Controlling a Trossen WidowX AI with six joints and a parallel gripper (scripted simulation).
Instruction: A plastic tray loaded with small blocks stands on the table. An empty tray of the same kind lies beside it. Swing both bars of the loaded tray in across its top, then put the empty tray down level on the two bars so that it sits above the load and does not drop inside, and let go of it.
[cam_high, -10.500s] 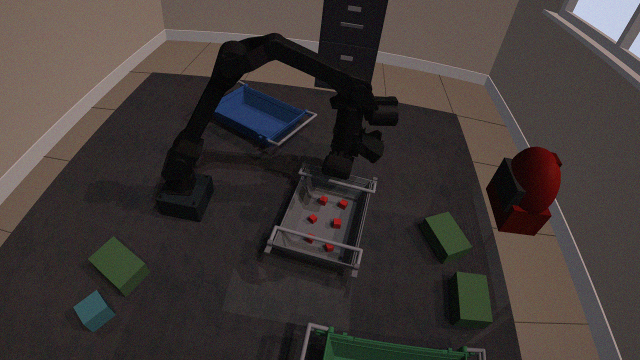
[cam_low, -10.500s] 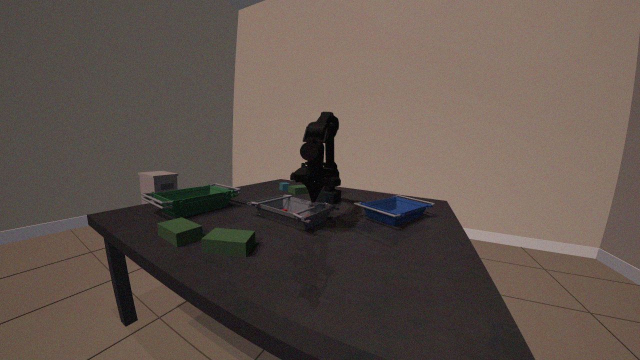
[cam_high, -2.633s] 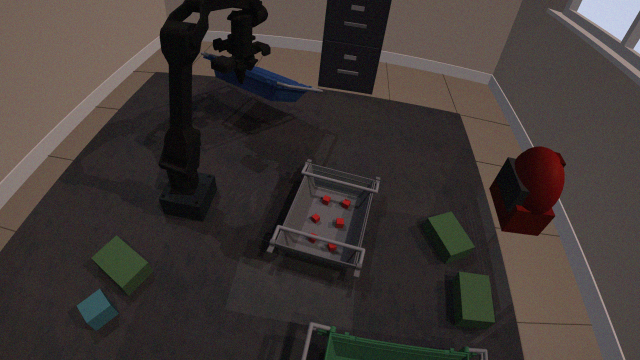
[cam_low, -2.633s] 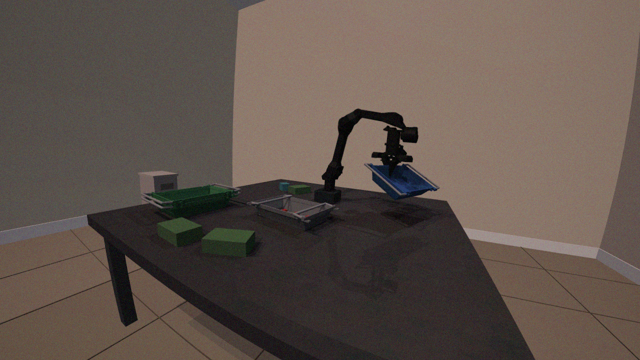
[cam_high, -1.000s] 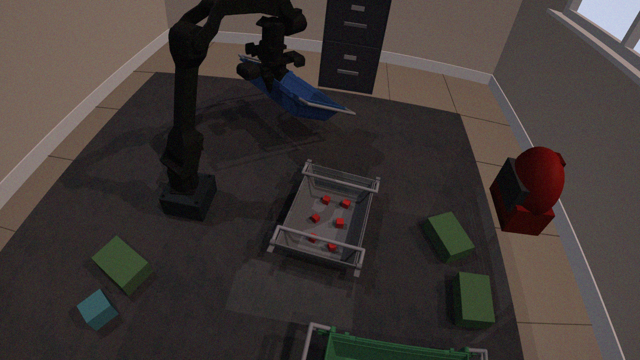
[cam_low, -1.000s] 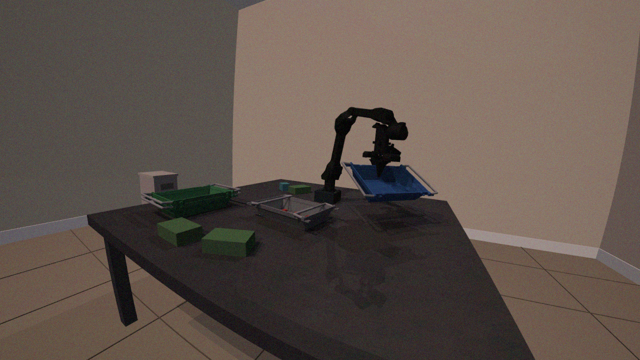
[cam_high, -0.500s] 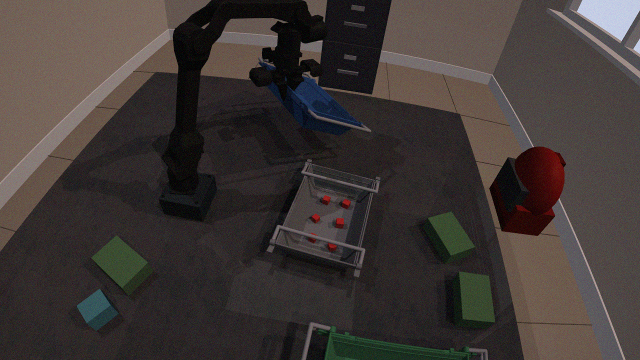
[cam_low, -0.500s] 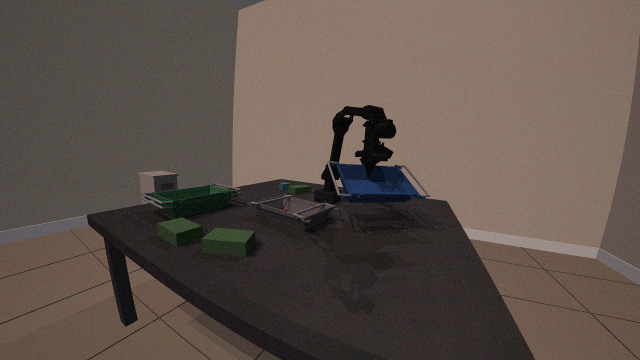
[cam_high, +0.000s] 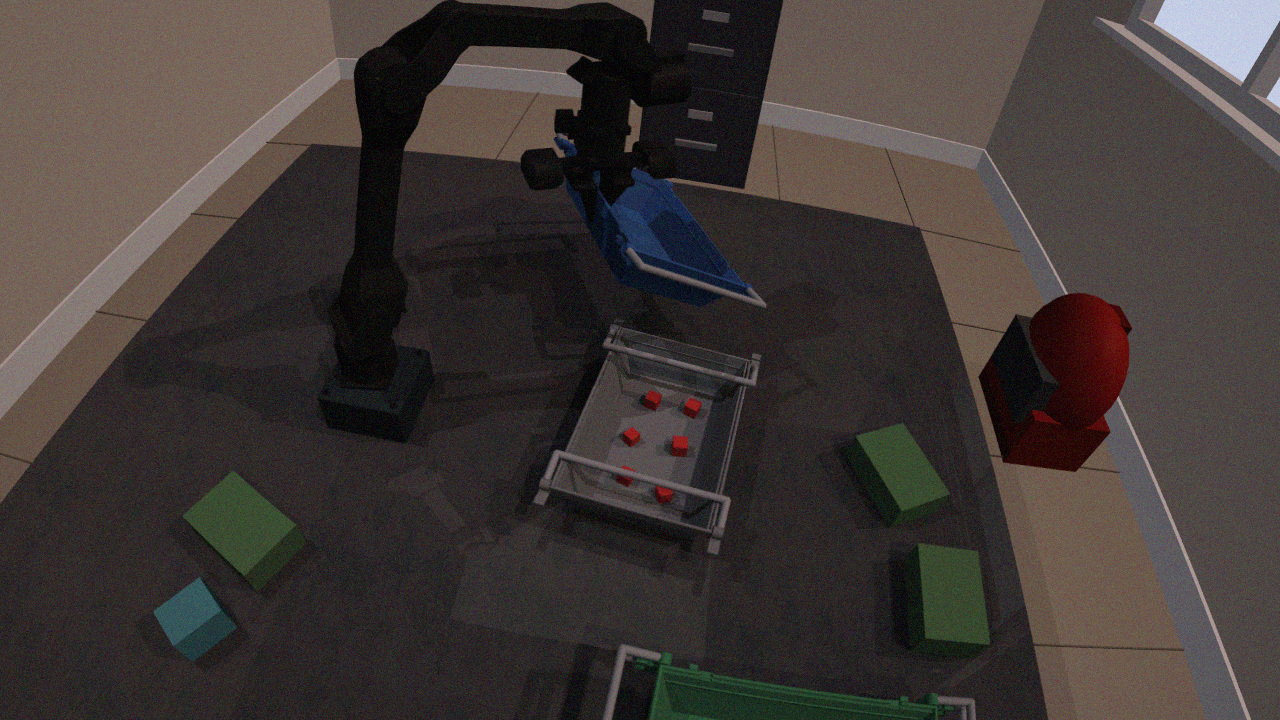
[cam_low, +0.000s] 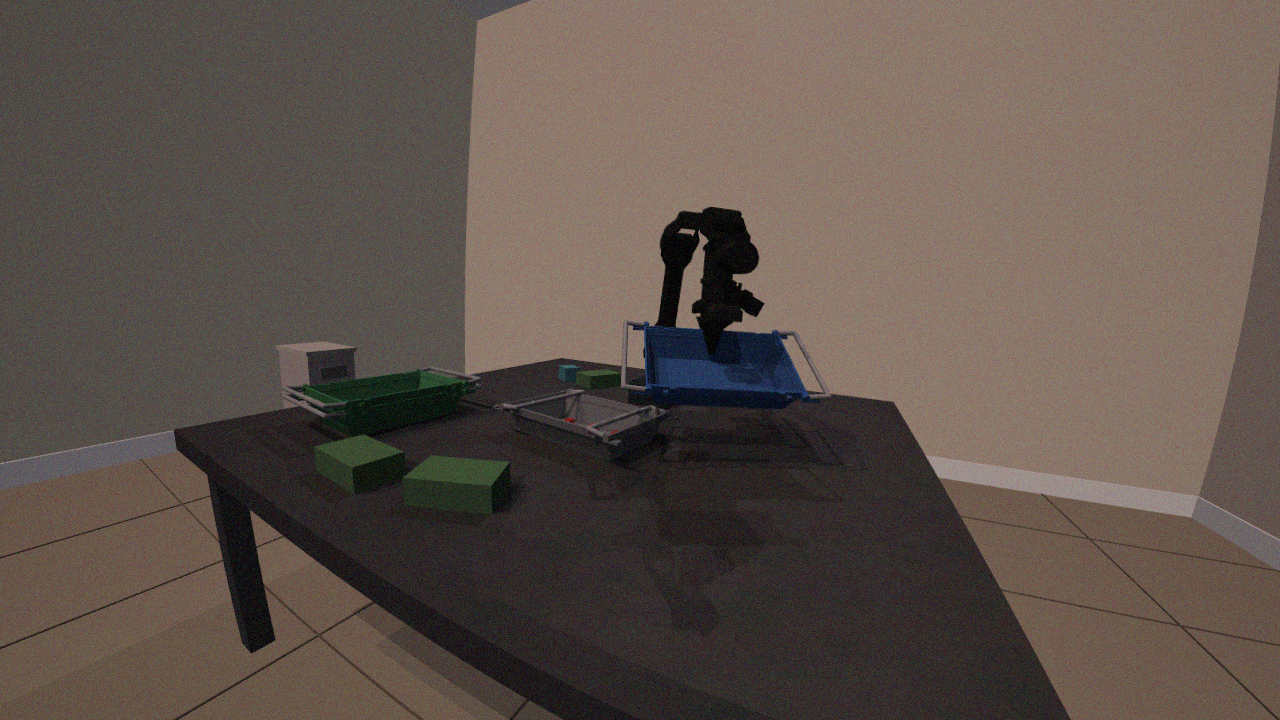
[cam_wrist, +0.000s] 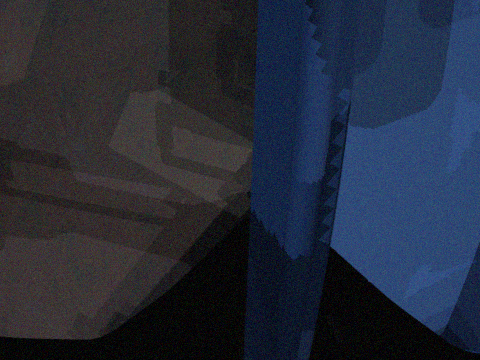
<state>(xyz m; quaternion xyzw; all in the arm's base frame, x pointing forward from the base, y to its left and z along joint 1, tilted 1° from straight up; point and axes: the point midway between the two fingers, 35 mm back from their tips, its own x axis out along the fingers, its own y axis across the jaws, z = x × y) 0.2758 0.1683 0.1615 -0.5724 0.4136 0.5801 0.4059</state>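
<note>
Right now my gripper tip is 8 cm short of the blue tray, 3 cm to the right of it and 1 cm above it. Also, from my gripper tip: teal cube 51 cm to the right, 41 cm behind, 16 cm below.
</note>
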